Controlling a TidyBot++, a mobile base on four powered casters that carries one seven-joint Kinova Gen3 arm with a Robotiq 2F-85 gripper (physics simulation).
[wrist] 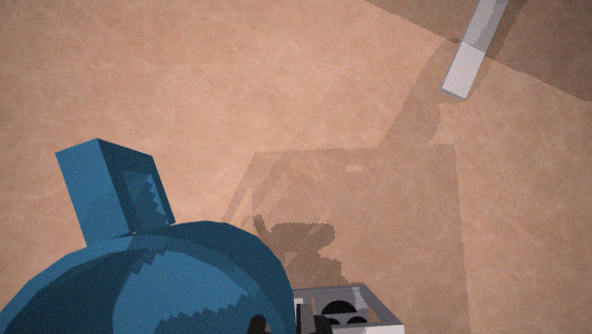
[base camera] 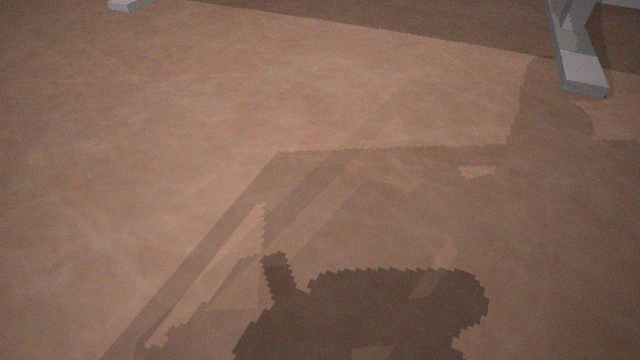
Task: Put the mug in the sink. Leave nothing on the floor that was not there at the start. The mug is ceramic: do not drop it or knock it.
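Frame: origin at the arm's base, x ahead, y left, z up, level; centimetres.
Where they show: gripper, fingertip midpoint: (wrist: 289, 326).
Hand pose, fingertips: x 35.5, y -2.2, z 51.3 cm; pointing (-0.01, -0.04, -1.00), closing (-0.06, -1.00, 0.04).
Things, the pixels of their top centre, and the offset from my fingertips. "spot": a spot on its surface instead. Level surfaces: height alone.
- blue mug, surface spot: (wrist: 190, 285) spot: dx +1.6, dy +4.7, dz -1.7 cm
- brown floor, surface height: dz -90.9 cm
- pale foot, surface spot: (base camera: 128, 4) spot: dx +88.7, dy +51.8, dz -88.8 cm
The blue mug (wrist: 190, 285) fills the lower left of the wrist view, with its boxy handle pointing up and left. My gripper (wrist: 291, 325) is at the bottom edge of the wrist view, shut on the mug's wall at its right side, one dark fingertip inside the rim and the other outside. The mug is held above the floor. The lower part of the mug and most of the fingers are cut off by the frame. The mug and gripper do not show in the base camera view, but dark shadows lie on the floor there. The sink does not show in either view.
A grey-white table foot (base camera: 582, 75) (wrist: 465, 70) stands on the brown floor (base camera: 150, 125) at the upper right of both views. Another pale foot (base camera: 128, 4) shows at the base view's top left. Part of my base (wrist: 367, 297), grey with black round parts, shows below right of the mug.
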